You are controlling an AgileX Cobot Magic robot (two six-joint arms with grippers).
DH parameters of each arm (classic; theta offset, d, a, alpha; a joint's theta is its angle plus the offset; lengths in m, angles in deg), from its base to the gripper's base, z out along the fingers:
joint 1: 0 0.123 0 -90
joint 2: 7.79 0 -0.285 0
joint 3: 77.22 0 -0.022 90
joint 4: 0 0.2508 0 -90
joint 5: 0 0 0.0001 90
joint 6: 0 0.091 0 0
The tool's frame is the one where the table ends.
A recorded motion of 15 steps. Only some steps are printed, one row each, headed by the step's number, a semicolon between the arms.
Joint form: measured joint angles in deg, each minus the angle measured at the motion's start. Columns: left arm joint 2, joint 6, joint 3, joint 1, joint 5, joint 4; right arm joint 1, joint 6, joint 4, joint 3, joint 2, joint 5.
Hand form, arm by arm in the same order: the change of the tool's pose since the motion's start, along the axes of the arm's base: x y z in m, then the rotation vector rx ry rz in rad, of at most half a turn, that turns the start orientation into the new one. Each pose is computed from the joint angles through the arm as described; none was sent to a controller.
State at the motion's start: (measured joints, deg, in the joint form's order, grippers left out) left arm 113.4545 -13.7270 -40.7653 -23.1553 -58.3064 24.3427; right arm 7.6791 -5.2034 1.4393 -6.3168 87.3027 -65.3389
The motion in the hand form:
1: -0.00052 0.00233 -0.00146 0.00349 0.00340 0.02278; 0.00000 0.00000 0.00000 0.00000 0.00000 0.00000
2: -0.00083 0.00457 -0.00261 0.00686 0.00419 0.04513; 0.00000 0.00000 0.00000 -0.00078 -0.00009 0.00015
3: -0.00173 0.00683 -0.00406 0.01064 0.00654 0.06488; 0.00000 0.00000 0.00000 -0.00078 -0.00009 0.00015
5: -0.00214 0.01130 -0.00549 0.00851 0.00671 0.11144; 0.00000 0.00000 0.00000 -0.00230 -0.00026 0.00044
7: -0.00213 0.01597 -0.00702 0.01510 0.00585 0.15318; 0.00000 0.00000 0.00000 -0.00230 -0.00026 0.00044
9: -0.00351 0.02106 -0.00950 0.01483 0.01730 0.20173; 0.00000 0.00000 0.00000 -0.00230 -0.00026 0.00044
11: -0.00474 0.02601 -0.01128 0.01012 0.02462 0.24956; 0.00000 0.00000 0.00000 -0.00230 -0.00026 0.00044
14: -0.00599 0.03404 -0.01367 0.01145 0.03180 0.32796; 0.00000 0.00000 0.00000 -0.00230 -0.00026 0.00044
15: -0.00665 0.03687 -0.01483 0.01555 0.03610 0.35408; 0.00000 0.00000 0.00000 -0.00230 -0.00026 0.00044
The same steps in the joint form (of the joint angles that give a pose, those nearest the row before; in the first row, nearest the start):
1: 0.00 0.76 0.52 0.00 0.00 -1.57; 0.00 0.00 0.00 0.00 0.00 0.00
2: 0.00 1.58 0.97 0.00 -0.08 -3.13; 0.00 -0.05 0.00 0.00 0.00 0.00
3: 0.00 2.32 1.52 0.00 -0.21 -4.52; 0.00 -0.05 0.00 0.00 0.00 0.00
5: 0.00 3.56 2.35 0.00 -0.78 -7.70; 0.00 -0.13 0.00 0.00 0.00 0.00
7: 0.00 4.98 3.01 0.13 -1.02 -10.43; 0.00 -0.13 0.00 0.00 0.00 0.00
9: 0.00 5.78 3.98 0.13 -1.28 -13.57; 0.00 -0.13 0.00 0.00 0.00 0.00
11: 0.00 6.42 4.86 0.13 -1.86 -16.63; 0.00 -0.13 0.00 0.00 0.00 0.00
14: -0.03 7.90 6.02 0.13 -2.48 -21.69; 0.00 -0.13 0.00 0.00 0.00 0.00
15: -0.03 8.47 6.42 0.13 -2.53 -23.38; 0.00 -0.13 0.00 0.00 0.00 0.00

